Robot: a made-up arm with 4 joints.
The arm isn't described. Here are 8 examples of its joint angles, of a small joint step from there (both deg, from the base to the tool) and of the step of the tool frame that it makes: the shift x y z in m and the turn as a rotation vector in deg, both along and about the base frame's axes.
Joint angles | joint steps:
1: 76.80 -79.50 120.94 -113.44 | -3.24 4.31 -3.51 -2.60
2: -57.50 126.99 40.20 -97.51 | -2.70 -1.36 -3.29 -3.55
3: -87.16 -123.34 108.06 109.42 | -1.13 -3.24 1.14 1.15
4: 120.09 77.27 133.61 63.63 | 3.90 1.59 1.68 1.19
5: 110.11 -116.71 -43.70 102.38 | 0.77 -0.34 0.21 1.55
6: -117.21 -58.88 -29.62 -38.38 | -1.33 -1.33 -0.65 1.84
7: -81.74 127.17 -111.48 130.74 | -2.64 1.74 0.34 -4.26
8: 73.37 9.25 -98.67 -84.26 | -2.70 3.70 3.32 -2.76
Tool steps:
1: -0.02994 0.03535 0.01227 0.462 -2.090 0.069
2: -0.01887 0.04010 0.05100 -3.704 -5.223 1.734
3: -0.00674 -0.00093 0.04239 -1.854 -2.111 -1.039
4: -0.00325 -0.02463 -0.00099 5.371 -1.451 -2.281
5: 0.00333 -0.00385 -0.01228 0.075 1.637 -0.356
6: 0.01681 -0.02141 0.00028 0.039 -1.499 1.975
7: 0.02106 0.01869 0.00389 -3.324 5.840 -0.729
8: -0.03011 0.00559 0.00634 -1.726 -7.110 -1.050
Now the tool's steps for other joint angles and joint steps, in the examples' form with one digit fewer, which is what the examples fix.
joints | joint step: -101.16 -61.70 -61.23 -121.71 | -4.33 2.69 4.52 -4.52
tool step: -0.0295 -0.0618 -0.0616 -9.41 6.44 -1.31
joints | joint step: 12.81 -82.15 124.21 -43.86 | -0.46 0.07 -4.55 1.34
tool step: -0.0038 0.0264 -0.0081 3.95 1.03 1.47
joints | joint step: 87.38 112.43 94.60 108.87 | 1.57 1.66 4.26 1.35
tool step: 0.0020 0.0085 0.0257 5.55 -2.95 1.63
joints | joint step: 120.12 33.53 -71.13 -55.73 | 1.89 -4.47 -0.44 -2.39
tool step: 0.0047 -0.0177 0.0194 1.01 1.90 1.12
